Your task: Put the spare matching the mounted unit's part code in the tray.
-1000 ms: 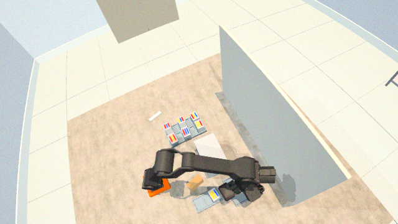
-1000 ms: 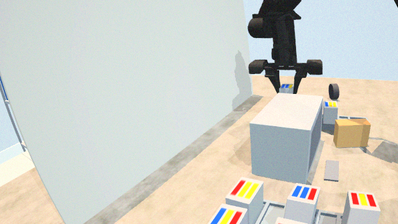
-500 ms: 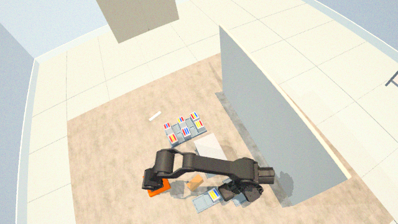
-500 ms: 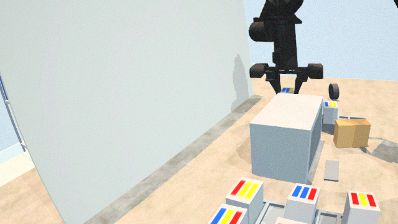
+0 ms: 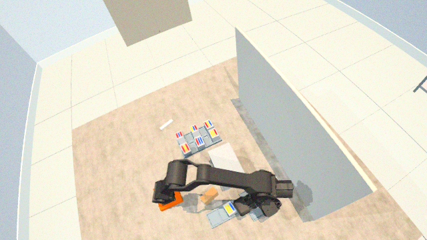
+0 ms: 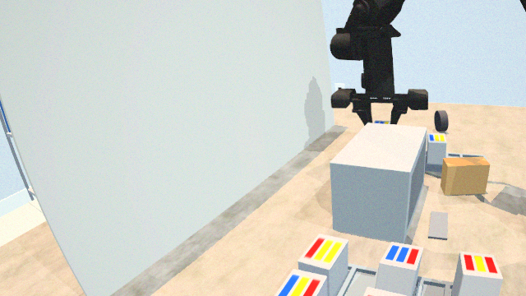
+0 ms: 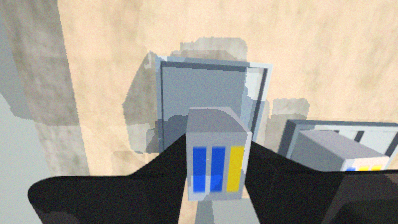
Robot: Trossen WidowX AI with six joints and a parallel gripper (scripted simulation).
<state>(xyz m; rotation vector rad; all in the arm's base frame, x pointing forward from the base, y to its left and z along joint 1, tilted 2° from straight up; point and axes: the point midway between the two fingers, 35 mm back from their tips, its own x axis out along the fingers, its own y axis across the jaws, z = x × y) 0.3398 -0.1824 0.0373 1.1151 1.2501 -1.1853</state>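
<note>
Right now my gripper tip is 30 mm above the grey tray. From my gripper tip the other things lie so: black wheel: 180 mm to the right, 110 mm behind, 10 mm below; grey wall panel: 190 mm above, 180 mm to the left, 180 mm ahead; tan box: 170 mm behind, 110 mm to the left, 10 mm below.
</note>
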